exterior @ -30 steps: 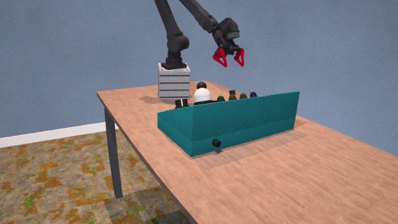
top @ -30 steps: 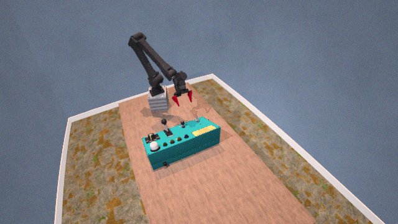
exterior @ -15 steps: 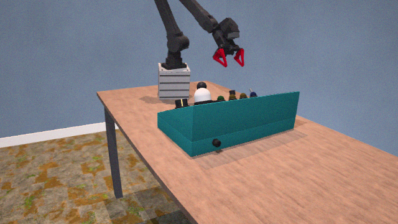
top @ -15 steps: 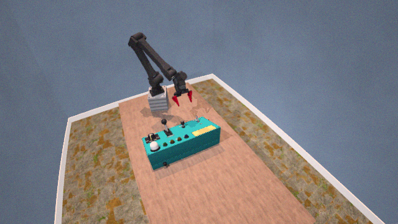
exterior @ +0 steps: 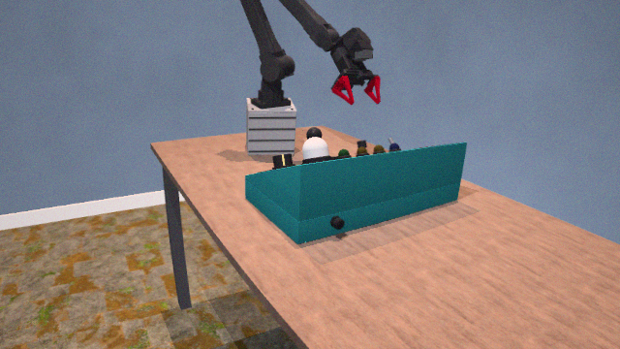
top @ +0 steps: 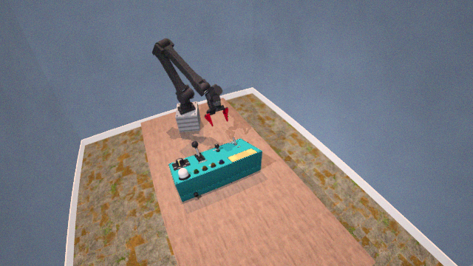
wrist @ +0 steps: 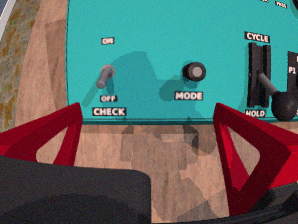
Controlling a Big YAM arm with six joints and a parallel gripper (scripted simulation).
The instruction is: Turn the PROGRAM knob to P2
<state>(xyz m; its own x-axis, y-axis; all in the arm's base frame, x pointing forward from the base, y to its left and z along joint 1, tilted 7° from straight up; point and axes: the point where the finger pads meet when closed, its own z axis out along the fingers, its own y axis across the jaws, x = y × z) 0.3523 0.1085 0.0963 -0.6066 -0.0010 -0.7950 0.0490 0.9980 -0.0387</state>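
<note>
Now: hand 180 mm to the left of the black-ball lever, 110 mm above it and 50 mm short of it. Also, from my hand: teal console 140 mm below, 130 mm to the right, 100 mm ahead; then mode knob 110 mm below, 70 mm ahead, 60 mm to the right; then toggle 120 mm below, 80 mm ahead, 60 mm to the left.
</note>
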